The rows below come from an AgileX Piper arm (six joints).
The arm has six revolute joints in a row. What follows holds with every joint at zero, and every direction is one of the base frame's. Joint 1 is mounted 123 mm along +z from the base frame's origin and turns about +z. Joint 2 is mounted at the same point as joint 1 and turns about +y. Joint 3 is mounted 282.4 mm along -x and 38.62 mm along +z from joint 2 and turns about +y. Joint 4 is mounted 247.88 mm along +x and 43.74 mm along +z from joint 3 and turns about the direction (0.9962, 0, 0.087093). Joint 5 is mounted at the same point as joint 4 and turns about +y. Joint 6 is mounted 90.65 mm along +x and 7.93 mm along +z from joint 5 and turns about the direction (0.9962, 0, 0.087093). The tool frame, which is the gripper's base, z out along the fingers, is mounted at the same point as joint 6; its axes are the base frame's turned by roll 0, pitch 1.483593 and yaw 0 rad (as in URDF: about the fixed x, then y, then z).
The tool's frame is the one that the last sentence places.
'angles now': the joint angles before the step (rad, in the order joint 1, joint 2, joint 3, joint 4, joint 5, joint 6). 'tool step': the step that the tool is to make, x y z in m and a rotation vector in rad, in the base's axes. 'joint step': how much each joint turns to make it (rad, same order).
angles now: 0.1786, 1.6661, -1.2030, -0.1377, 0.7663, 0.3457
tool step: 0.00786, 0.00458, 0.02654, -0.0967, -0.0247, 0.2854
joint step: 0.0000, -0.0008, -0.1034, 0.0556, 0.0703, -0.3457
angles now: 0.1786, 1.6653, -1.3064, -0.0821, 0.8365, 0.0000
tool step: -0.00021, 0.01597, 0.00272, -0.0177, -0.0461, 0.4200
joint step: -0.0001, 0.0000, -0.0040, 0.2377, -0.0244, -0.5465
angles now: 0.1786, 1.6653, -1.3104, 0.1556, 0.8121, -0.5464
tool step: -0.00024, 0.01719, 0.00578, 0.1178, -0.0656, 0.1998
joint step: 0.0000, 0.0000, 0.0000, 0.2769, -0.0182, -0.3282
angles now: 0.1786, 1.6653, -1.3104, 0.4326, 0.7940, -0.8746
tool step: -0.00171, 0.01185, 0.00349, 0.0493, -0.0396, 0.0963
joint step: 0.0145, 0.0000, 0.0000, 0.1182, 0.0001, -0.1428
